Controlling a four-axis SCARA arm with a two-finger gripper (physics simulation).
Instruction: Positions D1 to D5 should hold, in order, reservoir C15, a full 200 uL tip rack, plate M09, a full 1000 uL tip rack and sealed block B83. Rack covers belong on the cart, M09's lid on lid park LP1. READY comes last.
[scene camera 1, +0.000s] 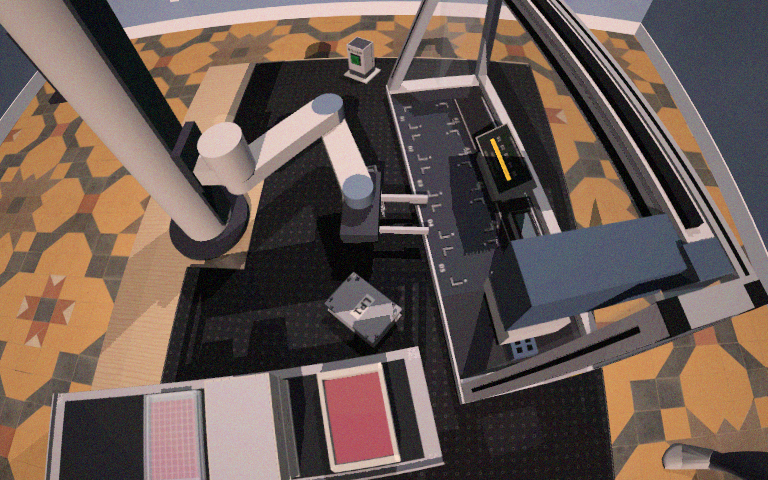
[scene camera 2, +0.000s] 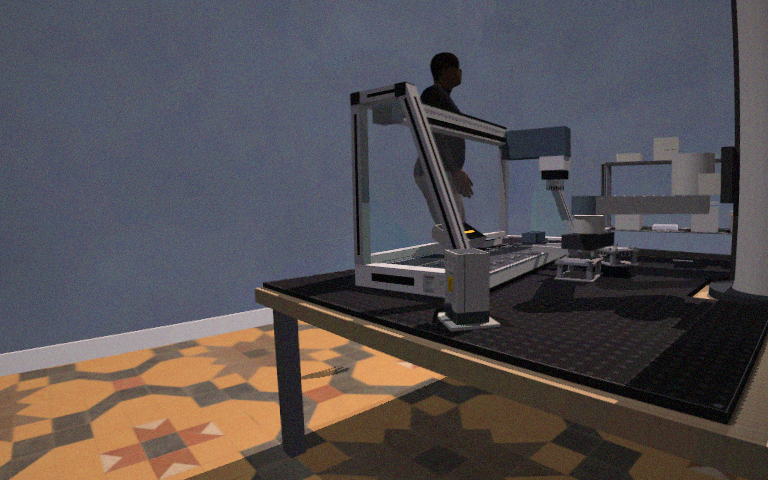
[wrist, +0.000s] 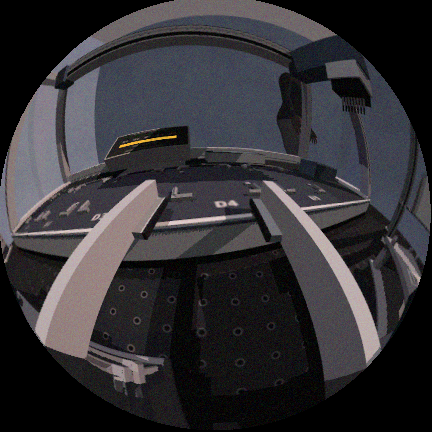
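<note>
My gripper (scene camera 1: 427, 214) (wrist: 207, 190) is shut, with nothing between its parallel fingers, which stand a gap apart. Its tips are over the front edge of the deck (scene camera 1: 465, 367) (wrist: 165, 250), at the D4 label (scene camera 1: 430, 223) (wrist: 226, 204). No labware shows on the visible parts of D1 to D5; the pipetting head partly hides the D5 end. Lid park LP1 (scene camera 1: 362, 310) bears no lid. At lower left in scene camera 1, a white holder (scene camera 1: 240, 430) carries a pink gridded item (scene camera 1: 174, 435) and a red-topped, cream-rimmed item (scene camera 1: 360, 417); their labels do not show.
The blue pipetting head (scene camera 1: 594, 271) (scene camera 2: 538, 143) (wrist: 320, 62) overhangs the deck's right part. A screen with a yellow bar (scene camera 1: 501, 160) (wrist: 148, 142) stands behind the deck. A small green-screened device (scene camera 1: 360, 58) (scene camera 2: 467, 287) stands on the table. A person (scene camera 2: 444, 116) (wrist: 289, 110) stands behind.
</note>
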